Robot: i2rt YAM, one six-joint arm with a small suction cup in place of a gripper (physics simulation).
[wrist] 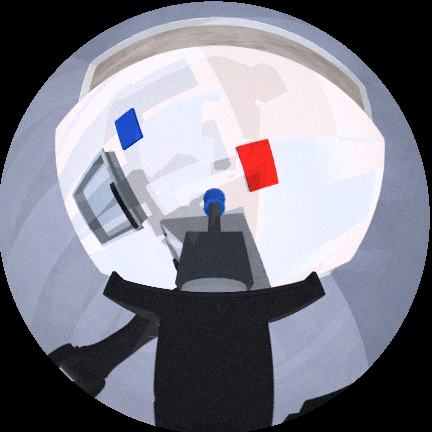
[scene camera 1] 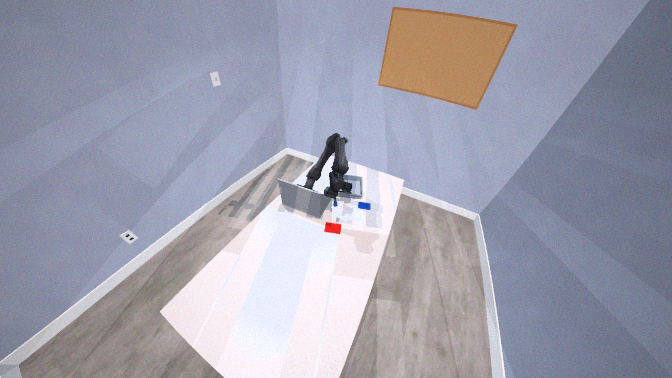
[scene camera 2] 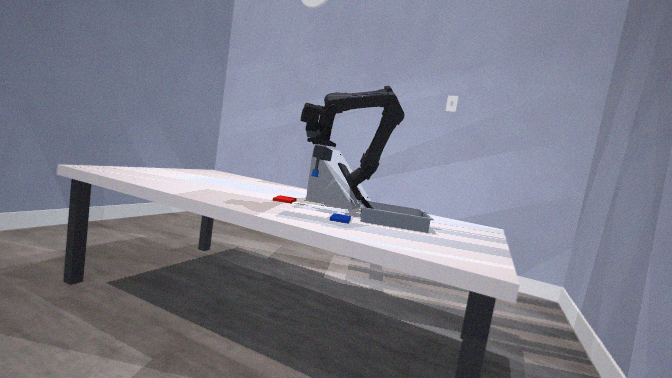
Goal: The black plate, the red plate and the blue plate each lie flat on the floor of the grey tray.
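Where they show: hand, tool point: [wrist: 213,197] [scene camera 1: 335,205] [scene camera 2: 314,176]; arm's base, link origin: [scene camera 2: 349,182].
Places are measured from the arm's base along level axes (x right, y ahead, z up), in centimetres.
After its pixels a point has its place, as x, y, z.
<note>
The red plate [scene camera 1: 333,228] @(12.8, 30.7, -8.9) [scene camera 2: 284,199] @(9.8, 33.7, -8.8) [wrist: 258,166] @(12.2, 29.7, -8.8) lies flat on the white table, outside the tray. The blue plate [scene camera 1: 364,205] @(-18.3, 39.1, -8.9) [scene camera 2: 340,218] @(-20.2, 42.0, -8.9) [wrist: 129,129] @(-17.4, 38.3, -8.9) lies flat on the table close to the grey tray [scene camera 1: 361,188] @(-31.3, 30.0, -5.8) [scene camera 2: 395,220] @(-34.1, 29.0, -7.5) [wrist: 120,179] @(-19.9, 26.2, -7.6). The black plate [wrist: 125,206] @(-16.6, 20.7, -4.0) shows as a narrow dark strip inside the tray along its near wall in the wrist view; I cannot tell if it is fully flat. My suction cup [scene camera 1: 335,204] [scene camera 2: 315,173] [wrist: 214,197] is open, with nothing on it, and hangs well above the table between the red plate and the tray.
A tall grey slanted panel [scene camera 1: 302,200] @(12.5, 5.5, 2.0) [scene camera 2: 320,187] @(4.6, 17.2, -3.3) [wrist: 230,220] @(7.2, 17.6, -6.3) stands on the table [scene camera 1: 280,300] @(64.3, 31.9, -9.9) [scene camera 2: 165,187] @(42.4, 61.6, -9.9) close beside the arm. The arm's base is beside the tray. In scene camera 1, the arm covers part of the tray.
</note>
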